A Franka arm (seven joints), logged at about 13 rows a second.
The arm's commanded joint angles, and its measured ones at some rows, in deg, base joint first. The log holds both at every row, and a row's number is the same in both.
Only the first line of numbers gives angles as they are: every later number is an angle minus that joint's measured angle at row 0.
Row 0, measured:
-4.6 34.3 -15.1 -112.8 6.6 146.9 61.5
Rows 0 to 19, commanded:
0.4 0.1 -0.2 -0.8 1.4 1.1 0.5
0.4 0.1 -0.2 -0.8 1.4 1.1 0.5
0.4 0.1 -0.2 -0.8 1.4 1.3 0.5
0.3 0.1 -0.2 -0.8 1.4 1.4 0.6
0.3 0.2 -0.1 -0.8 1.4 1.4 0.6
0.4 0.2 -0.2 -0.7 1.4 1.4 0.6
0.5 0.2 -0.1 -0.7 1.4 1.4 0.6
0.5 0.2 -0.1 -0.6 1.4 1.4 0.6
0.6 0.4 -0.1 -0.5 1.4 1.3 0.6
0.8 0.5 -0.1 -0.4 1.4 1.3 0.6
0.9 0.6 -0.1 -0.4 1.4 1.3 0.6
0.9 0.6 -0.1 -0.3 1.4 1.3 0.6
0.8 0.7 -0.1 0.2 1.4 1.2 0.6
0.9 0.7 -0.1 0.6 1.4 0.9 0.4
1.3 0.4 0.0 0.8 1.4 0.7 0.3
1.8 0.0 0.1 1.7 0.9 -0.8 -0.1
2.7 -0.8 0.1 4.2 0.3 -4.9 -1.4
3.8 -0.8 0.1 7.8 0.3 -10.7 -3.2
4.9 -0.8 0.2 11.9 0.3 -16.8 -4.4
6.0 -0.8 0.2 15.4 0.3 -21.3 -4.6
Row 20, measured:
4.1 -0.3 0.4 8.9 0.0 -12.7 -2.8
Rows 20 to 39, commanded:
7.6 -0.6 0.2 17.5 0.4 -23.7 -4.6
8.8 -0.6 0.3 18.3 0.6 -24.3 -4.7
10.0 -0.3 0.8 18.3 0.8 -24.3 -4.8
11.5 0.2 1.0 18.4 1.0 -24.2 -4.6
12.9 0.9 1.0 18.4 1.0 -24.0 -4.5
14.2 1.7 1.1 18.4 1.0 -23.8 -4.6
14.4 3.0 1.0 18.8 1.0 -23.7 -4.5
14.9 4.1 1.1 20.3 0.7 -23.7 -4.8
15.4 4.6 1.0 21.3 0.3 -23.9 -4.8
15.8 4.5 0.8 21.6 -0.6 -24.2 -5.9
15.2 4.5 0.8 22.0 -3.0 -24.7 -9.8
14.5 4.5 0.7 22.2 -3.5 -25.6 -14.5
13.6 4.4 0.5 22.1 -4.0 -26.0 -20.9
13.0 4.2 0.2 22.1 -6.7 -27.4 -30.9
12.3 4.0 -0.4 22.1 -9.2 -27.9 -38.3
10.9 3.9 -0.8 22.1 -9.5 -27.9 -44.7
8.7 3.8 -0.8 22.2 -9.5 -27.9 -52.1
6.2 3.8 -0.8 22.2 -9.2 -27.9 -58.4
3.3 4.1 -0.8 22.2 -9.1 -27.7 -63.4
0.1 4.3 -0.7 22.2 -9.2 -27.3 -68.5
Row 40, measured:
5.2 4.0 -1.6 21.1 -8.1 -26.5 -60.2
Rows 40 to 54, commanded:
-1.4 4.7 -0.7 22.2 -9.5 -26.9 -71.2
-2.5 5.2 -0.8 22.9 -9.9 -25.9 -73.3
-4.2 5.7 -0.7 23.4 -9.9 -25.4 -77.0
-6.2 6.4 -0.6 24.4 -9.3 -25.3 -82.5
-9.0 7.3 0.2 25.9 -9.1 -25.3 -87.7
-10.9 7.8 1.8 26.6 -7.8 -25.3 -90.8
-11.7 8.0 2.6 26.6 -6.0 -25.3 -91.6
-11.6 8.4 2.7 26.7 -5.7 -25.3 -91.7
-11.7 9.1 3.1 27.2 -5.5 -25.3 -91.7
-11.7 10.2 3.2 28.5 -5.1 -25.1 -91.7
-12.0 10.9 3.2 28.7 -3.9 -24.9 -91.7
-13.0 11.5 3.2 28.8 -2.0 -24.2 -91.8
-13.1 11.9 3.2 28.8 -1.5 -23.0 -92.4
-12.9 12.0 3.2 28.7 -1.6 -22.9 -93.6
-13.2 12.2 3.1 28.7 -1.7 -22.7 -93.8
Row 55, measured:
-12.2 11.0 2.8 26.7 -3.1 -22.7 -92.0
